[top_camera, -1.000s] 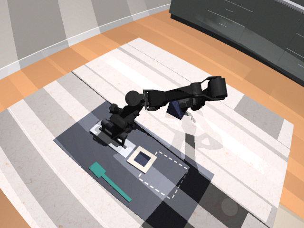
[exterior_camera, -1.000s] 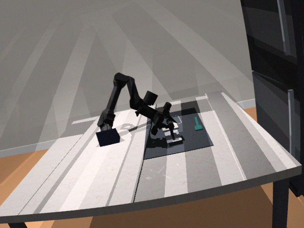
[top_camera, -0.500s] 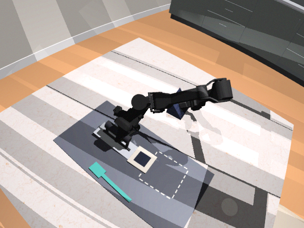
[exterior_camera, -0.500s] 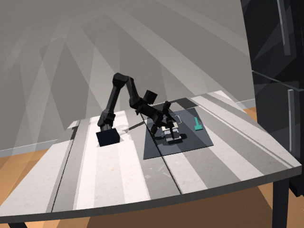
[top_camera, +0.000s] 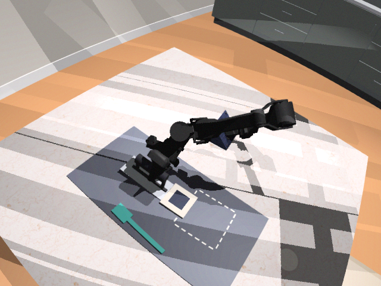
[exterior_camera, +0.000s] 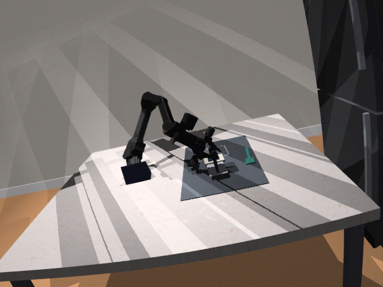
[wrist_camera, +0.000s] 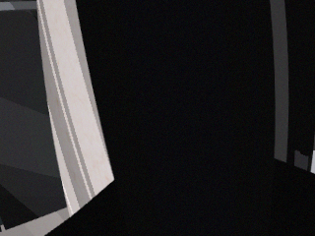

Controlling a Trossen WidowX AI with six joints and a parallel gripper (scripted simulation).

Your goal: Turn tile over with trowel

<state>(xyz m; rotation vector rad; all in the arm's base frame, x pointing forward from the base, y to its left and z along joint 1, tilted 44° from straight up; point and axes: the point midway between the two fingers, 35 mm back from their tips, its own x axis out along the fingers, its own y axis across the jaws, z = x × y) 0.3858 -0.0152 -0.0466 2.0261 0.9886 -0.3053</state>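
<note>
My gripper tip is 80 mm above the mat, 70 mm to the right of it and 10 mm past it. Round my gripper tip: tile: 100 mm to the left, 50 mm below, 40 mm behind; then teal trowel: 130 mm ahead, 60 mm to the left, 50 mm below.
</note>
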